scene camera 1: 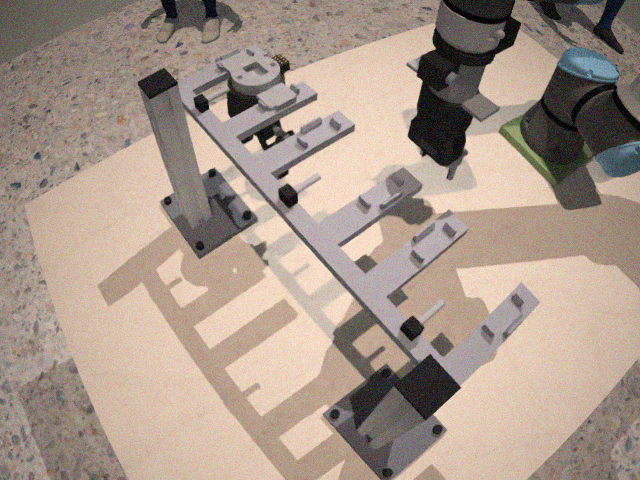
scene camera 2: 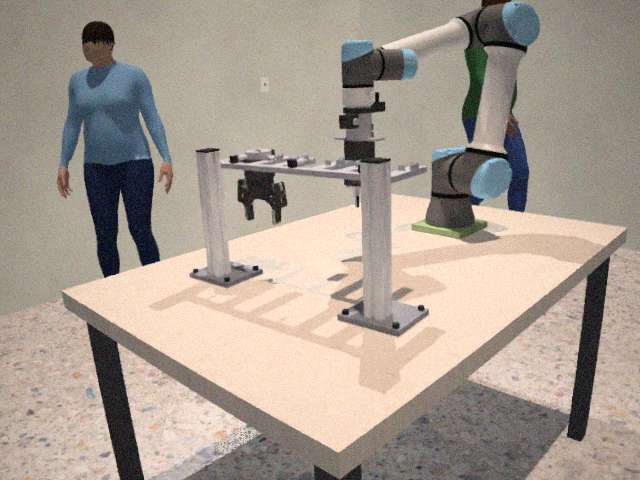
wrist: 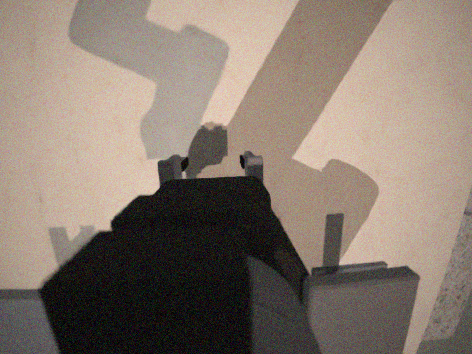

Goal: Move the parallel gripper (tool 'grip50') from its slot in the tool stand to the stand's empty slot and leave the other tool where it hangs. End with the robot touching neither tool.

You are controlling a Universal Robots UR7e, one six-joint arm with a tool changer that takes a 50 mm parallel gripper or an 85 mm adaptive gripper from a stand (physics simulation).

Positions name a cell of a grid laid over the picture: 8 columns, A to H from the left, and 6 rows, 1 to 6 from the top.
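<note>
Scene camera 1 gives me an adaptive gripper (scene camera 1: D1), together with a parallel gripper (scene camera 1: F2). The adaptive gripper is visible to me in scene camera 2 (scene camera 2: D3) as well, and so is the parallel gripper (scene camera 2: E2). As for the wrist view, I find the parallel gripper there too (wrist: G6).
</note>
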